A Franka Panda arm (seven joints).
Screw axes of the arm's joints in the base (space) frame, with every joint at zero. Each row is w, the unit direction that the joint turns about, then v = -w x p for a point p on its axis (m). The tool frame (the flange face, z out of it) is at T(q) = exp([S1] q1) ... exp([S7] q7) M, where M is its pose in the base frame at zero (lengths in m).
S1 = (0, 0, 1, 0, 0, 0)
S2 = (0, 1, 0, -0.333, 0, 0)
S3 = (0, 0, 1, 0, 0, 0)
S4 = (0, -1, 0, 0.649, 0, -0.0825)
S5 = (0, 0, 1, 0, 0, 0)
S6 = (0, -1, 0, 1.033, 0, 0)
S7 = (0, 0, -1, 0, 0.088, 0)
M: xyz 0.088 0 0.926 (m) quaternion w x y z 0 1 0 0
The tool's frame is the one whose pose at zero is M.
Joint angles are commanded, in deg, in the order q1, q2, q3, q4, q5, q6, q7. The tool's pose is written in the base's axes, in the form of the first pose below.
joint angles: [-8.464 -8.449 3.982 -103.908 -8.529 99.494 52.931]
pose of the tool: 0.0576, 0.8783, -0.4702, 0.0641, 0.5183, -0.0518, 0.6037
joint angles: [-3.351 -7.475 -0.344 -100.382 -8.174 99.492 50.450]
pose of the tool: 0.0419, 0.8902, -0.4464, 0.0805, 0.5262, -0.0471, 0.6247
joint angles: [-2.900 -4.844 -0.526 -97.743 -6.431 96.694 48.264]
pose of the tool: 0.0387, 0.9001, -0.4308, 0.0517, 0.5365, -0.0431, 0.6175
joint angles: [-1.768 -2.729 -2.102 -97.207 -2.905 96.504 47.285]
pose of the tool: 0.0161, 0.9026, -0.4293, 0.0254, 0.5468, -0.0423, 0.6011
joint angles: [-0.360 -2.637 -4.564 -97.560 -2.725 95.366 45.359]
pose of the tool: 0.0192, 0.9060, -0.4228, 0.0111, 0.5439, -0.0525, 0.5954
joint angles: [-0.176 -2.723 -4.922 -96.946 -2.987 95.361 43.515]
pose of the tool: 0.0194, 0.9120, -0.4095, 0.0172, 0.5439, -0.0547, 0.6013
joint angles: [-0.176 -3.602 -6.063 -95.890 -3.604 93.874 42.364]
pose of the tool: 0.0225, 0.9117, -0.4097, 0.0217, 0.5364, -0.0668, 0.6161
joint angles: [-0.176 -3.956 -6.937 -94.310 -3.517 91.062 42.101]
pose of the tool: 0.0235, 0.9091, -0.4158, 0.0136, 0.5293, -0.0749, 0.6280
